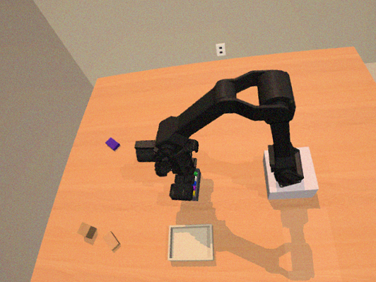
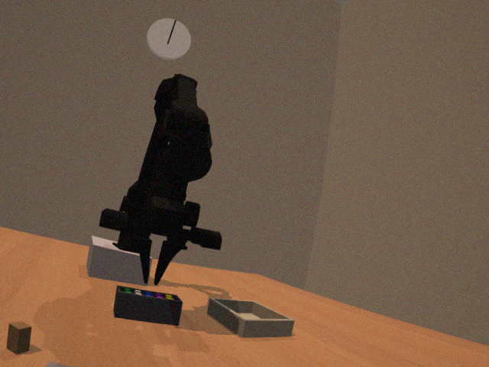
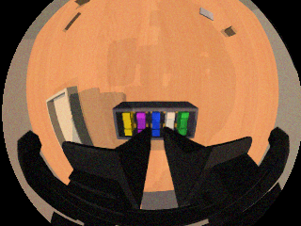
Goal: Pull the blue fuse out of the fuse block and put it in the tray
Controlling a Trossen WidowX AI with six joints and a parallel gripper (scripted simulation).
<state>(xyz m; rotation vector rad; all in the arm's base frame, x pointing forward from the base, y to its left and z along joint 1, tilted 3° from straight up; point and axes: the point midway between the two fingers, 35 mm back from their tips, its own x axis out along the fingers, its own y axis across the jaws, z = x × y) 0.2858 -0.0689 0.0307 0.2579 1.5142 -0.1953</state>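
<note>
Right now my gripper tip is 3 cm above the blue fuse. Also, from my gripper tip: tray (4 cm ahead, 18 cm to the left, 5 cm below); then grey tile (17 cm ahead, 16 cm to the right, 6 cm below); then brown block (13 cm ahead, 20 cm to the right, 4 cm below).
</note>
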